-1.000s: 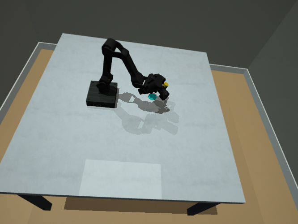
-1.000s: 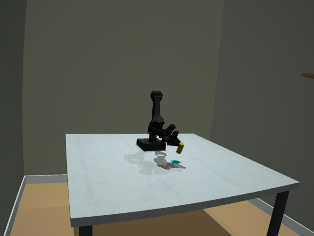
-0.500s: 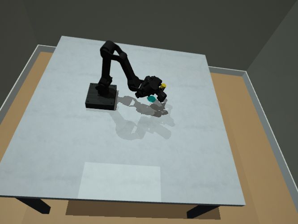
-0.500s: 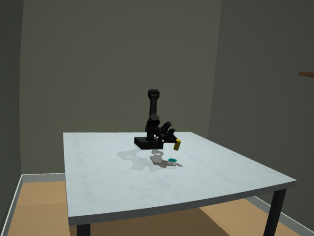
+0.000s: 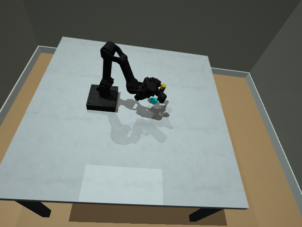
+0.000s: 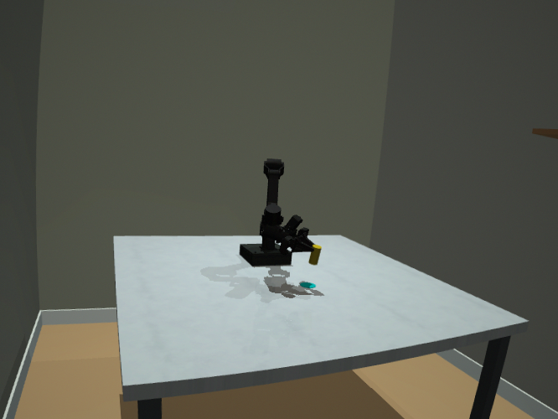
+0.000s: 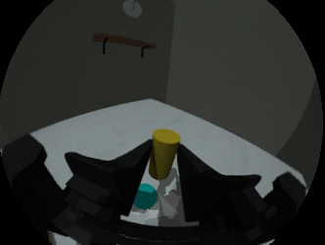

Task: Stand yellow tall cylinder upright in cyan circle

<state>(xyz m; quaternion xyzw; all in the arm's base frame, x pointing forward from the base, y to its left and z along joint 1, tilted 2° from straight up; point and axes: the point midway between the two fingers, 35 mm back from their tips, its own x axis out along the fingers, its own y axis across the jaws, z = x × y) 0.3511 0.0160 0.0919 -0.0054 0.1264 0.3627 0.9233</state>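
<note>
Right now my gripper tip is 4 cm past the cyan circle and 15 cm above it. Also, from my gripper tip: yellow tall cylinder (2 cm below).
</note>
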